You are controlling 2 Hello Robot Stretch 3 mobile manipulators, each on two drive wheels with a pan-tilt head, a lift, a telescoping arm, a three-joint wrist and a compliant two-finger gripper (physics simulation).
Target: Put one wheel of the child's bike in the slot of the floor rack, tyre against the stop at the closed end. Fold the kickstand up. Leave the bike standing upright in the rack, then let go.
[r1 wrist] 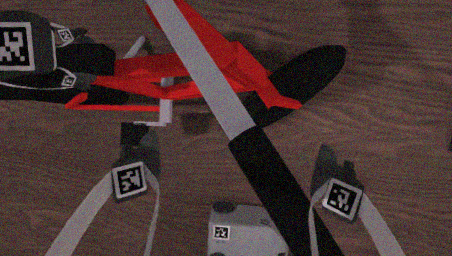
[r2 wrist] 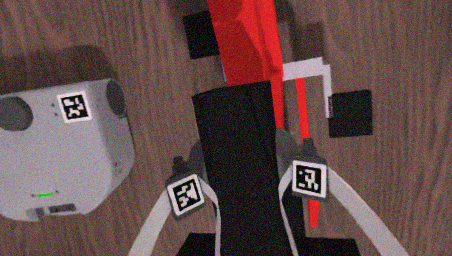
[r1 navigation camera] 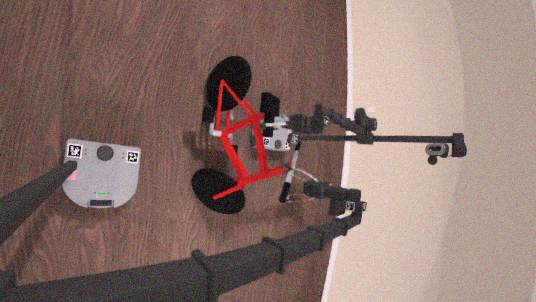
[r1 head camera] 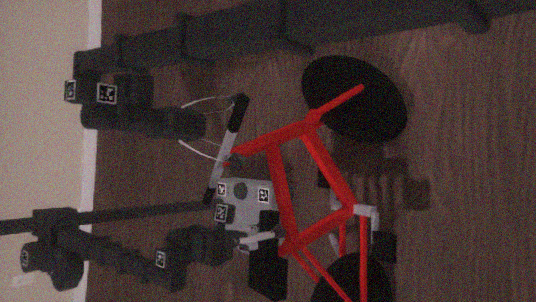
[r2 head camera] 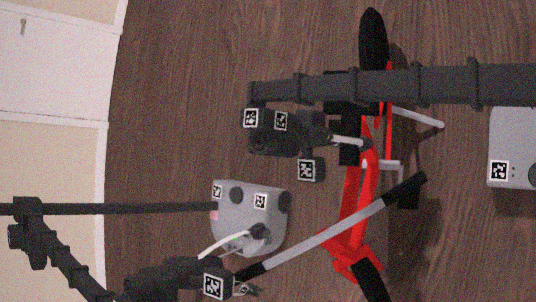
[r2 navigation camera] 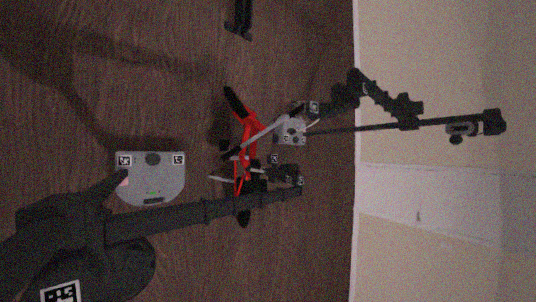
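The child's bike has a red frame [r1 head camera: 327,172] [r1 navigation camera: 235,155] [r2 head camera: 370,175]. Its front wheel [r1 head camera: 355,100] [r2 navigation camera: 235,101] is turned, apart from the dark floor rack [r2 navigation camera: 242,17] at the top of the r2 navigation view. The pale kickstand [r2 head camera: 417,116] [r2 navigation camera: 220,178] sticks out sideways. My r1 gripper [r1 wrist: 235,160] [r1 head camera: 232,131] is open, its fingers well apart around the black handlebar grip [r1 wrist: 270,175] [r1 head camera: 239,112]. My r2 gripper [r2 wrist: 241,155] is shut on the black saddle [r2 wrist: 240,200] [r1 navigation camera: 270,107], one finger against each side.
The r1 arm [r1 head camera: 225,35] [r1 navigation camera: 240,265] passes beside the front wheel. The r2 arm [r2 head camera: 400,85] [r2 navigation camera: 185,214] crosses above the rear of the bike. The r2 base [r1 head camera: 250,200] and r1 base [r2 head camera: 250,210] stand on opposite sides. A wall [r1 navigation camera: 400,75] lies beyond the robots.
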